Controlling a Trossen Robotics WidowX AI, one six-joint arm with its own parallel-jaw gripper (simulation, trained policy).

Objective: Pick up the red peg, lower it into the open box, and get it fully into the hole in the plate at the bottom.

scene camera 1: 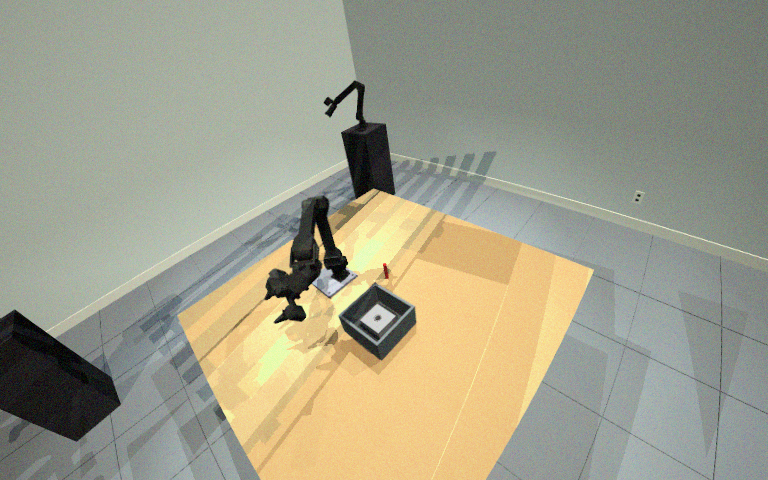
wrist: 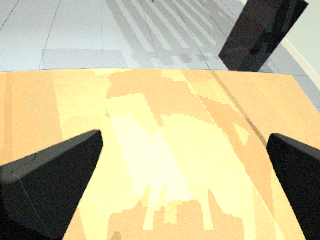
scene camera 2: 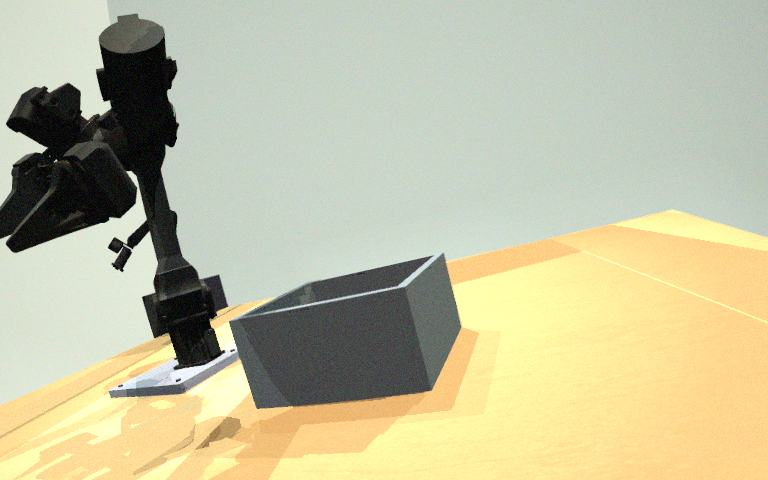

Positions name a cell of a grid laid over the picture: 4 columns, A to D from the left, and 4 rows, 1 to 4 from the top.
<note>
In view: the gripper (scene camera 1: B3) and a grey box (scene camera 2: C3).
The gripper is seen too in the wrist view (wrist: C3). The wrist view misses the grey box: it is out of frame.
</note>
